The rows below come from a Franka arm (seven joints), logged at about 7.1 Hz.
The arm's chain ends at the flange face. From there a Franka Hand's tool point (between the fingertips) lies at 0.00 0.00 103.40 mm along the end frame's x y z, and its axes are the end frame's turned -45 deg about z.
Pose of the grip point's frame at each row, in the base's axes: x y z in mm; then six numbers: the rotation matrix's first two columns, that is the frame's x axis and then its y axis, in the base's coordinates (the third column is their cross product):
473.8 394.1 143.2 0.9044 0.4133 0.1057 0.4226 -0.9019 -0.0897
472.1 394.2 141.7 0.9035 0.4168 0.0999 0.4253 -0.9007 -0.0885
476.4 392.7 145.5 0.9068 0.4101 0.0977 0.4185 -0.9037 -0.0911
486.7 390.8 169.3 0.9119 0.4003 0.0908 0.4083 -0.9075 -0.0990
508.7 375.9 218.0 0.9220 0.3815 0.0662 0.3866 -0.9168 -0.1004
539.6 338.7 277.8 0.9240 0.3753 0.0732 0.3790 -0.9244 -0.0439
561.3 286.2 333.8 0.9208 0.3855 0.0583 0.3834 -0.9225 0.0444
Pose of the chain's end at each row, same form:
467.8 381.1 245.6 0.9383 -0.3455 0.0113 -0.3407 -0.9300 -0.1382
466.6 381.5 244.2 0.9396 -0.3422 0.0081 -0.3381 -0.9316 -0.1332
471.1 379.9 248.0 0.9371 -0.3490 0.0047 -0.3453 -0.9290 -0.1335
482.3 377.6 271.8 0.9335 -0.3586 -0.0058 -0.3561 -0.9248 -0.1342
506.4 363.7 320.7 0.9253 -0.3785 -0.0242 -0.3786 -0.9180 -0.1178
534.3 331.6 380.8 0.9214 -0.3883 0.0207 -0.3854 -0.9190 -0.0828
554.0 288.1 436.9 0.9222 -0.3797 0.0726 -0.3800 -0.9249 -0.0098

